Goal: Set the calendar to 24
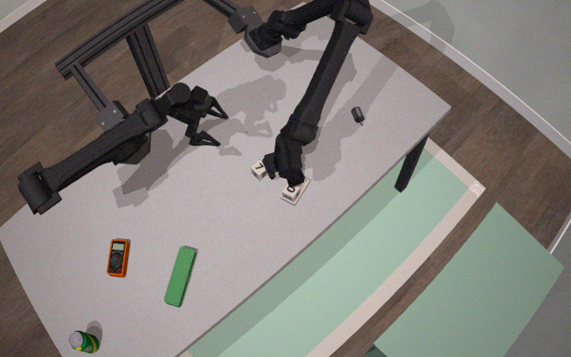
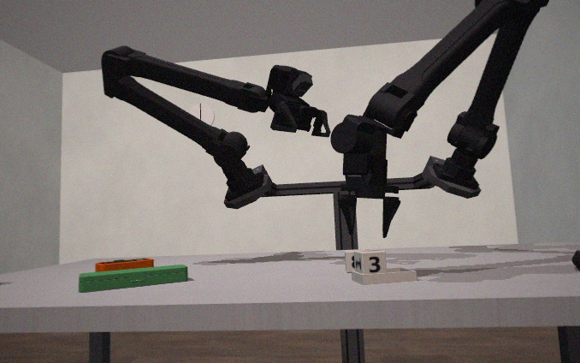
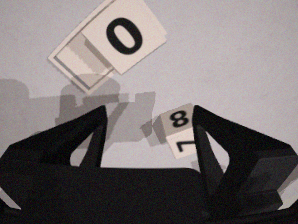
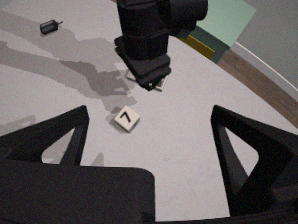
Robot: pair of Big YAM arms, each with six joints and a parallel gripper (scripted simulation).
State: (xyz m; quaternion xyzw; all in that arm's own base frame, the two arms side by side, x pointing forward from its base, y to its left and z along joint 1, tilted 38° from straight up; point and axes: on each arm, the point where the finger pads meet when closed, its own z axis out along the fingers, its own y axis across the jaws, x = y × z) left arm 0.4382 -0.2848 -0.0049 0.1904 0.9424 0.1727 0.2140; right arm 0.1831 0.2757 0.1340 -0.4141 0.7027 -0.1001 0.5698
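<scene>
Right now my left hand is 40 mm short of the calendar tray, 20 mm to the right of it and 80 mm above it. The rest, counted from my left hand: green box (470 mm to the right, 70 mm below); dark object (10 mm ahead, 390 mm to the left, 70 mm below).
</scene>
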